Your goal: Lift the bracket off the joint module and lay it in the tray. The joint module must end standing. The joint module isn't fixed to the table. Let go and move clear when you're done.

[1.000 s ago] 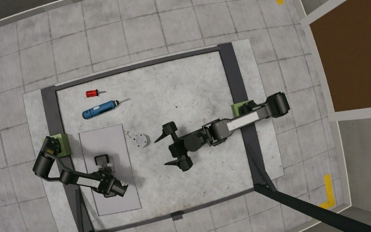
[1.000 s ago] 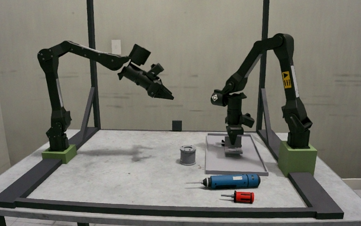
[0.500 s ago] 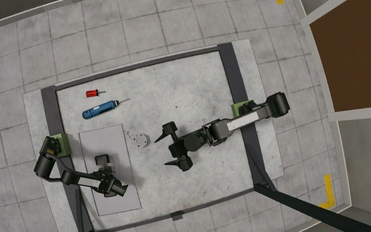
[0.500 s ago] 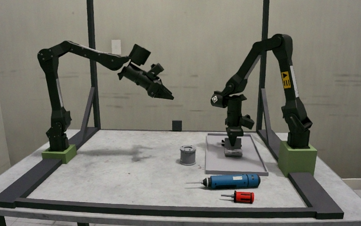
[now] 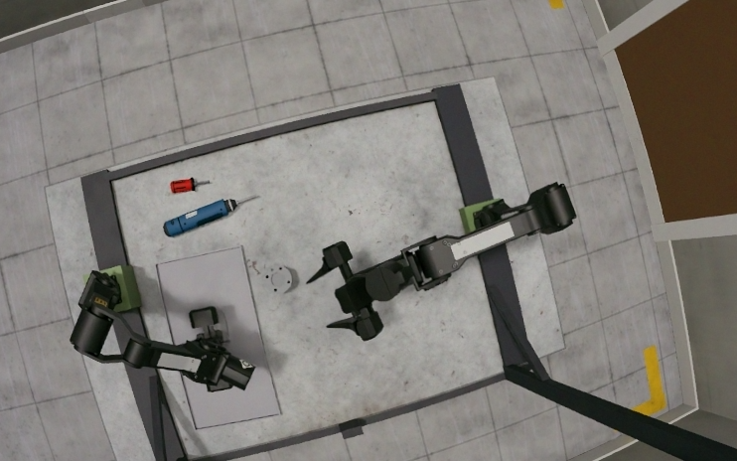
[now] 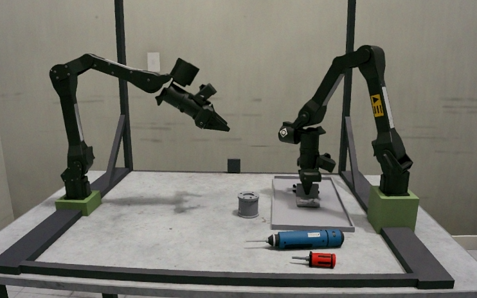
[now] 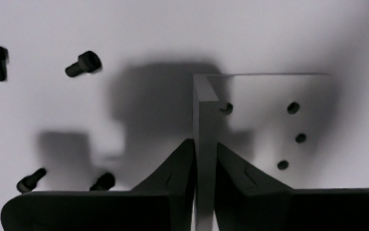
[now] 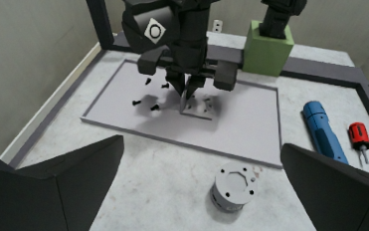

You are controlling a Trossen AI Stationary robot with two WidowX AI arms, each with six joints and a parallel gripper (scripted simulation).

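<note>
My left hand is 40 mm above the grey l-shaped bracket and 30 mm short of it. The rest, counted from my left hand: red stubby screwdriver (380 mm ahead, 40 mm below); then flat grey tray (50 mm below, 10 mm ahead); then grey cylindrical joint module (180 mm to the right, 130 mm ahead, 30 mm below).
</note>
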